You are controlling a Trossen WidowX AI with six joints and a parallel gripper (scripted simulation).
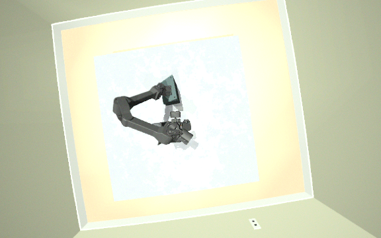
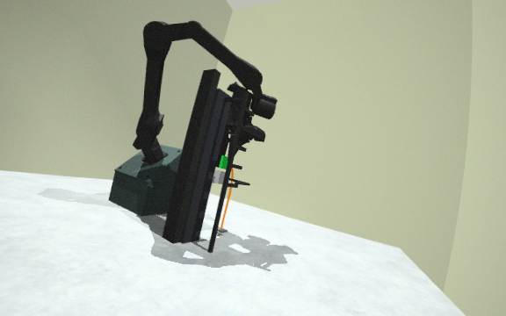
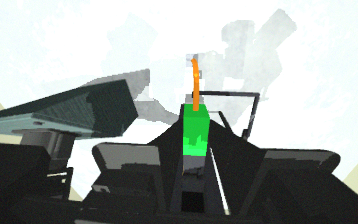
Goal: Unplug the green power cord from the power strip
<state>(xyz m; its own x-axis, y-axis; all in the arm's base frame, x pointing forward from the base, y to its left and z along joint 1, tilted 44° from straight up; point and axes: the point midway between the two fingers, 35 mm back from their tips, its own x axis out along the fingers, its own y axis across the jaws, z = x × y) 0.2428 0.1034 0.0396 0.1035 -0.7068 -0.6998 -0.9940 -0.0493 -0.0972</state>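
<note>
Right now my gripper tip is 30 mm to the left of the green plug.
</note>
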